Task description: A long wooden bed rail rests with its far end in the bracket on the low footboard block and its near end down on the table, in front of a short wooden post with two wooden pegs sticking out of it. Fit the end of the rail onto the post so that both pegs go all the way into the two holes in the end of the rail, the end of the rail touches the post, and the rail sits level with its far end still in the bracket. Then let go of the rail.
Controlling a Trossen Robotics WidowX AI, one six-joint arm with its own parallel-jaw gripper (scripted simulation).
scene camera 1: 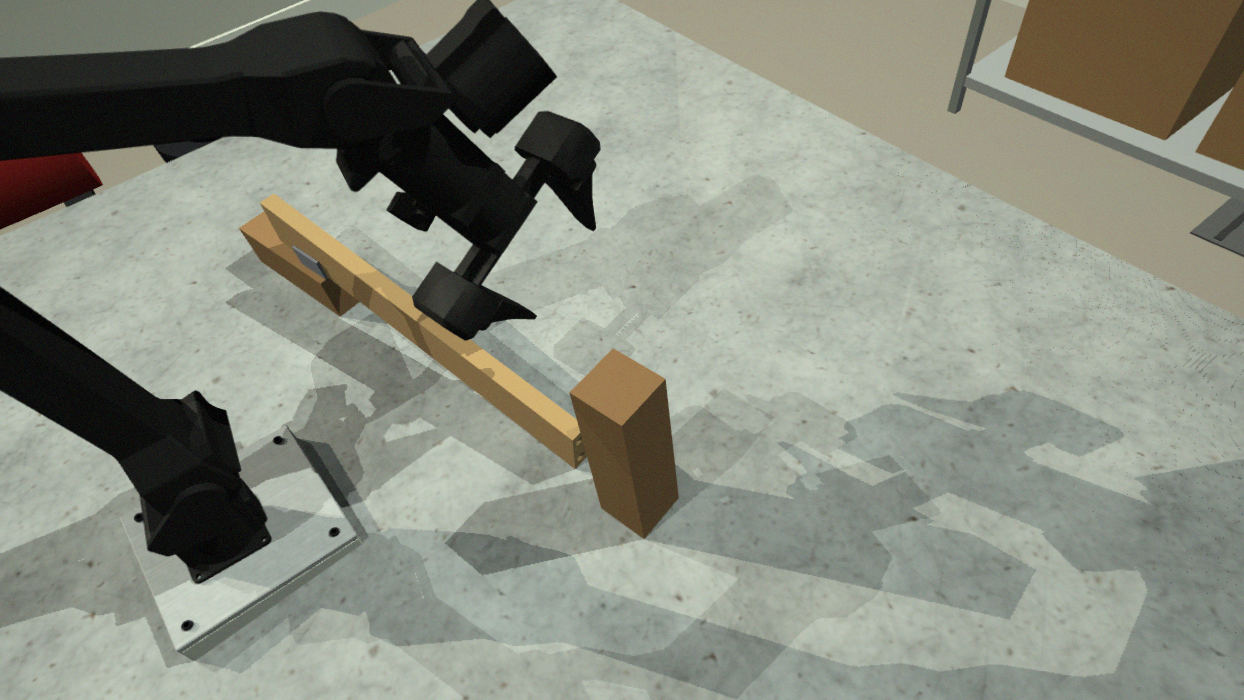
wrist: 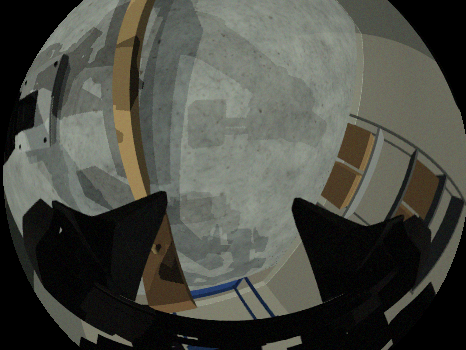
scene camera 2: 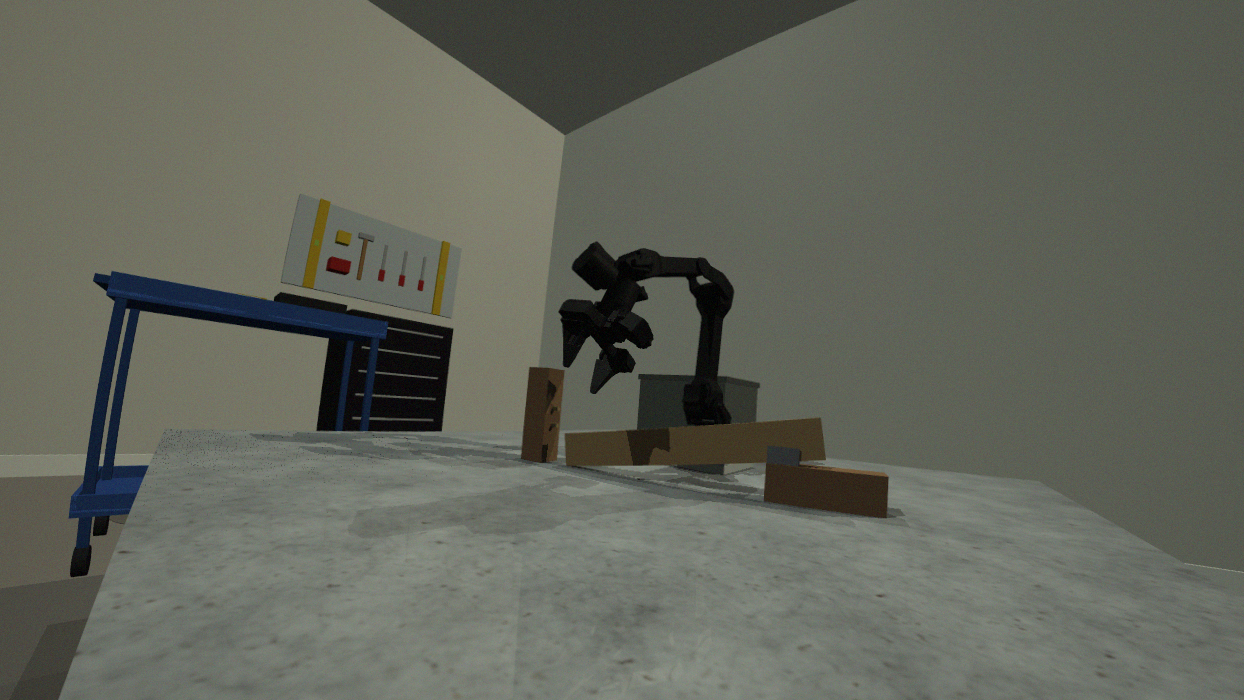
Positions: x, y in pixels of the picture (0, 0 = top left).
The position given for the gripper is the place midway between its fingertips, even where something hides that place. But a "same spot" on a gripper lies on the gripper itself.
gripper: scene camera 1; wrist; scene camera 2 579, 380
same spot on gripper: (scene camera 1: 576, 194) = (wrist: 321, 292)
same spot on short wooden post: (wrist: 165, 286) = (scene camera 2: 555, 380)
